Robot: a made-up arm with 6 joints.
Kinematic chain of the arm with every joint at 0, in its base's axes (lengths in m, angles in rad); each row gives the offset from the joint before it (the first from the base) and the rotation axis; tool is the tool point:
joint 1: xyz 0 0 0.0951 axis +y
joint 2: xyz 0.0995 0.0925 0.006 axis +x
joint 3: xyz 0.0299 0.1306 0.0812 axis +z
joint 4: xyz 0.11 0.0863 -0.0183 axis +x
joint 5: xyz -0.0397 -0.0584 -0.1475 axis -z
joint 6: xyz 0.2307 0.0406 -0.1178 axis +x
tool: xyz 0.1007 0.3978 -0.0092
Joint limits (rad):
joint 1: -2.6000..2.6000
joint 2: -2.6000..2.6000
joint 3: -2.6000..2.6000
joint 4: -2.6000..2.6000
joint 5: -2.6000..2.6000
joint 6: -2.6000..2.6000
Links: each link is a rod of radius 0.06 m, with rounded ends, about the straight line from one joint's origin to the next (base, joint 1, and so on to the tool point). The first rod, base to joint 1, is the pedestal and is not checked.
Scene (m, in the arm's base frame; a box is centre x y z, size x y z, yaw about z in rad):
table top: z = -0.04
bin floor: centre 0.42 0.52 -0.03 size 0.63 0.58 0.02 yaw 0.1
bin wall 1: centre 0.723 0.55 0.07 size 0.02 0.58 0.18 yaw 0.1
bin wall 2: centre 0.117 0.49 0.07 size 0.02 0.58 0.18 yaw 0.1
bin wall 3: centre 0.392 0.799 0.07 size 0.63 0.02 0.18 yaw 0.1
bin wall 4: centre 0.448 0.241 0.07 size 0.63 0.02 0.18 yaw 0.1
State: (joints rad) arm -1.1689 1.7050 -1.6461 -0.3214 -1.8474 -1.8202
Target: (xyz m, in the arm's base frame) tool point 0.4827 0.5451 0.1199
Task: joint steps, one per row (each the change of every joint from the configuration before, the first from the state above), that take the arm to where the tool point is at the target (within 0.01 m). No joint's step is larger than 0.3 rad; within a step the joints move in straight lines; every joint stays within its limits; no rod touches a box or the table.
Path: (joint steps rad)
1: 0.1071 -0.2654 -0.0845 0.0614 0.1334 -0.1791
2: 0.1071 -0.2655 -0.0845 0.0614 0.1334 -0.1791

